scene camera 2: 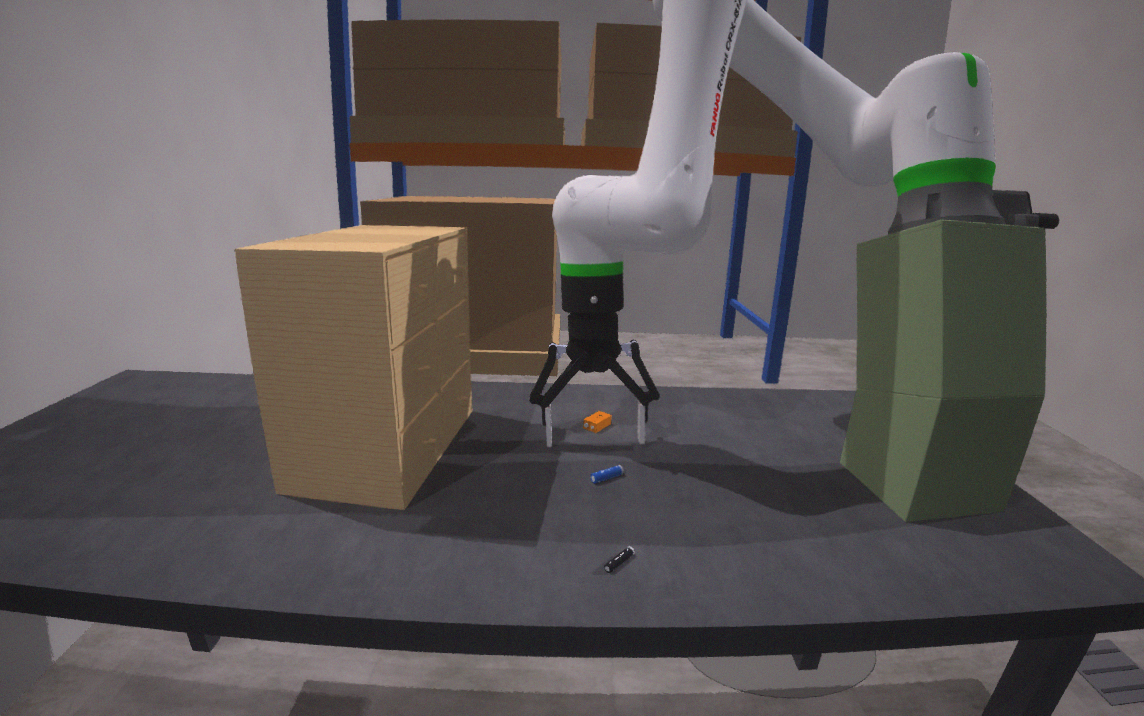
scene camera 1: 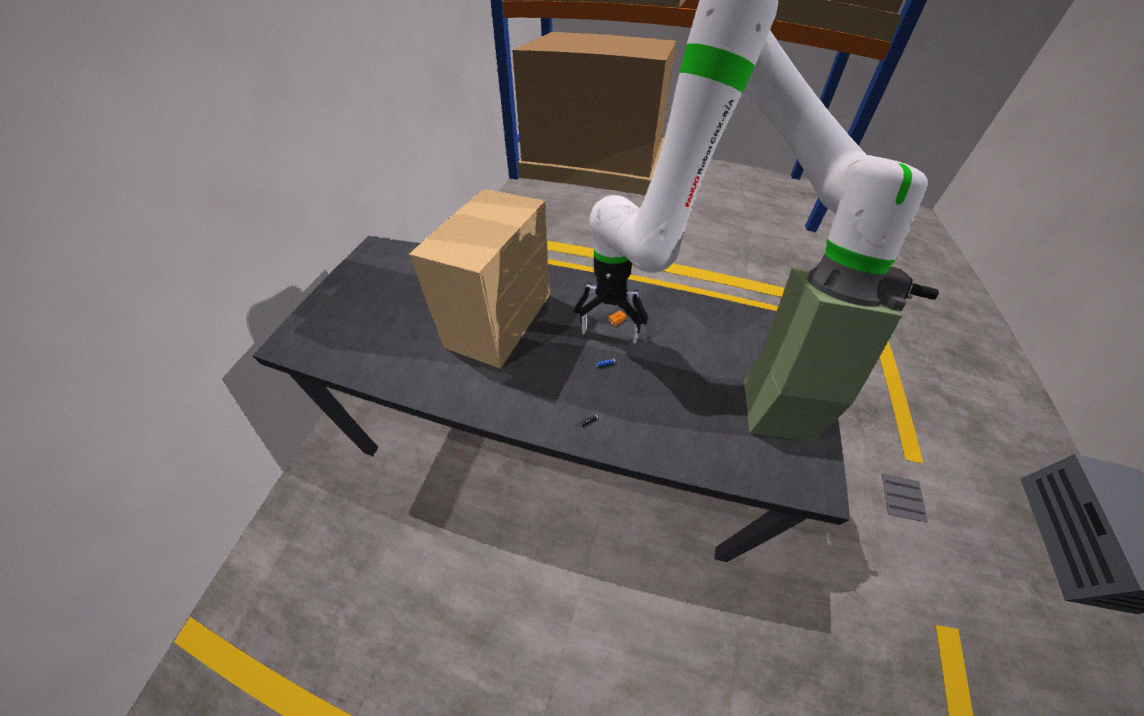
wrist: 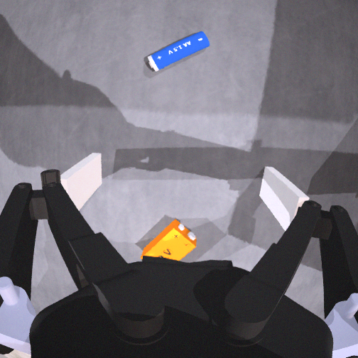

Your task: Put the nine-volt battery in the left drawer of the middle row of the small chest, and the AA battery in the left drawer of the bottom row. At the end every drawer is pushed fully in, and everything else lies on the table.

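Places are measured from the arm's base along level axes (x ahead, y left, z up), in millimetres.
Where they show: gripper, fingertip midpoint: (scene camera 2: 595, 442) (scene camera 1: 609, 335); arm's base, origin of the base link: (scene camera 2: 944, 236) (scene camera 1: 843, 289).
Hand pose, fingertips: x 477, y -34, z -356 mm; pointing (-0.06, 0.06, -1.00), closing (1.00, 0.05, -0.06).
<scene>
Each offset is from my fingertips to the top centre of the thing. Level surfaces: height alone.
The orange nine-volt battery @[dy -69, dx -3, dz +12 mm] (scene camera 1: 617, 318) (scene camera 2: 598, 421) (wrist: 169, 245) lies on the table; the gripper body hides part of it in the wrist view. My gripper (scene camera 1: 610, 332) (scene camera 2: 595, 441) (wrist: 182, 174) is wide open and empty, pointing down low over the table near this battery. In the scene views, the battery shows between the two fingers. The blue AA battery @[dy +101, dx -17, dz +9 mm] (scene camera 1: 605, 363) (scene camera 2: 607, 474) (wrist: 179, 51) lies on the table, nearer the scene cameras. The small wooden chest @[dy +43, dx +327, dz +322 mm] (scene camera 1: 459, 295) (scene camera 2: 329, 363) stands left of the gripper. Its visible drawer fronts look flush, facing the gripper side; fine detail is unclear.
A thin black battery @[dy +281, dx -27, dz +5 mm] (scene camera 1: 588, 420) (scene camera 2: 619, 558) lies near the front edge of the dark table @[dz -5 mm] (scene camera 1: 337, 316) (scene camera 2: 126, 472). The green pedestal (scene camera 1: 826, 371) (scene camera 2: 970, 337) carries the arm at the right. A blue-post shelf rack (scene camera 1: 506, 101) (scene camera 2: 341, 109) with large boxes stands behind the table.
</scene>
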